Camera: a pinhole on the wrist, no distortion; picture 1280 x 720 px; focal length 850.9 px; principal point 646.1 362.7 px. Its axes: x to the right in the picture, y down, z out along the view. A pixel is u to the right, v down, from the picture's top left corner.
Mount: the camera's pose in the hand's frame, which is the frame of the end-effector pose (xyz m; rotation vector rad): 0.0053 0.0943 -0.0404 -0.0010 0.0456 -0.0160
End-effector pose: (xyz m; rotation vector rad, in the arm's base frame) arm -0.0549 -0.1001 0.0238 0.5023 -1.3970 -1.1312
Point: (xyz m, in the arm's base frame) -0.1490 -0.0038 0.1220
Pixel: 521 360
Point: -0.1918 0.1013 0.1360
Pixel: 295 505
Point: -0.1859 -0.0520 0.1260
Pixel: 747 238
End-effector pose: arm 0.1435 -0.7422 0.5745 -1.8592 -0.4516 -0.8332
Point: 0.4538 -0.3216 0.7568
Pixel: 1156 38
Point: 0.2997 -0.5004 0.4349
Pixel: 578 343
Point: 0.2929 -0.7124 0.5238
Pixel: 985 499
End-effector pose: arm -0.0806 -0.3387 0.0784 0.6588 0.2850 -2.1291
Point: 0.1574 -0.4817 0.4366
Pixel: outside the picture
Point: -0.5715 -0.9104 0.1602
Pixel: outside the picture
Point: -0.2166 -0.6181 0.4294
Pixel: 705 323
